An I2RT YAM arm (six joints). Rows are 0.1 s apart.
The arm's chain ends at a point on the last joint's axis. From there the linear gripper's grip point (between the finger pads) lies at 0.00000 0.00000 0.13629 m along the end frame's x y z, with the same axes.
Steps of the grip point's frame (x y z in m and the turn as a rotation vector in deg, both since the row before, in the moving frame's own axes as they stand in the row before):
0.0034, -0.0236, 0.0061, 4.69, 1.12, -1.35
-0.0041, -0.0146, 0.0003, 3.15, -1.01, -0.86
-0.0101, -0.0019, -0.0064, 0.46, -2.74, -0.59
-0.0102, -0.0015, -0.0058, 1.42, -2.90, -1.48
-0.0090, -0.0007, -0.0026, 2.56, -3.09, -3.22
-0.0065, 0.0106, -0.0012, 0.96, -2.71, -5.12
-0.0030, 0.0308, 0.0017, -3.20, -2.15, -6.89
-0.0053, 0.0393, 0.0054, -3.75, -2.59, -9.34
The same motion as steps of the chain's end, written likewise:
0.0009, -0.0124, 0.0066, 4.69, 1.12, -1.35
-0.0016, -0.0071, 0.0005, 3.15, -1.01, -0.86
-0.0036, -0.0008, -0.0062, 0.46, -2.74, -0.59
-0.0033, 0.0018, -0.0056, 1.42, -2.90, -1.48
-0.0015, 0.0052, -0.0023, 2.56, -3.09, -3.22
0.0000, 0.0126, -0.0010, 0.96, -2.71, -5.12
0.0016, 0.0229, 0.0020, -3.20, -2.15, -6.89
0.0001, 0.0299, 0.0058, -3.75, -2.59, -9.34

